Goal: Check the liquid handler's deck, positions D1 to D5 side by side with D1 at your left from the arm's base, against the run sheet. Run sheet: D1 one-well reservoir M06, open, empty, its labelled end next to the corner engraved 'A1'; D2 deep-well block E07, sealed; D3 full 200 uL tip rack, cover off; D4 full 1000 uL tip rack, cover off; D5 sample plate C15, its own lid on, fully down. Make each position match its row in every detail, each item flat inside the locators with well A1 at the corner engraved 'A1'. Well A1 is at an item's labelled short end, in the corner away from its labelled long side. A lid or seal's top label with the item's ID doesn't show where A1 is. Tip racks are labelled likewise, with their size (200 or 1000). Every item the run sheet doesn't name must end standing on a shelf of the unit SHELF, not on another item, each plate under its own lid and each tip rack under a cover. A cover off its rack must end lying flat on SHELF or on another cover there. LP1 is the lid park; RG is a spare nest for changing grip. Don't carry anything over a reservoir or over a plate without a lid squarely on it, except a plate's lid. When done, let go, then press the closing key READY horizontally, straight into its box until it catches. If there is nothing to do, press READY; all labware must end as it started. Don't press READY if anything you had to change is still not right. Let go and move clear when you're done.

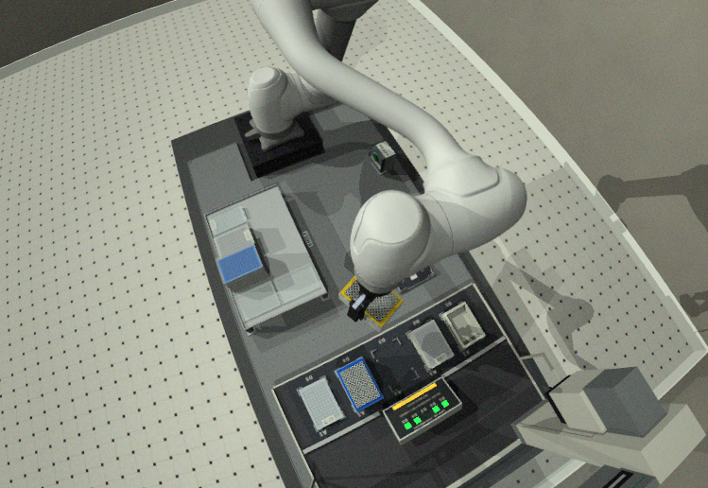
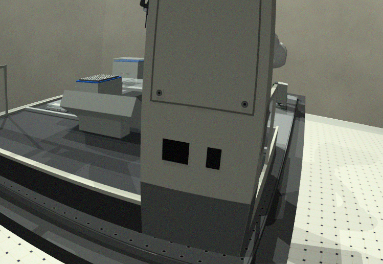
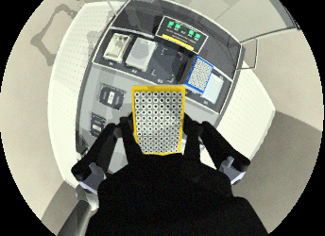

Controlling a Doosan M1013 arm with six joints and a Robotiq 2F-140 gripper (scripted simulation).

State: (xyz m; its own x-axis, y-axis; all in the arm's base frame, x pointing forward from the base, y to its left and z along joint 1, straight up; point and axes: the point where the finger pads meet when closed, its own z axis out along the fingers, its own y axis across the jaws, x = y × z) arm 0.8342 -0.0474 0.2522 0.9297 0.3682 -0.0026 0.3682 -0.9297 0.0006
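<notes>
Right now the yellow-rimmed tip rack is 1 cm to the left of my hand and 1 cm above it. The rest, counted from my hand: flat lid (16 cm ahead, 24 cm to the right, 25 cm below); then sealed deep-well block (17 cm ahead, 14 cm to the left, 25 cm below); then blue-rimmed tip rack (17 cm ahead, 11 cm to the right, 20 cm below).
</notes>
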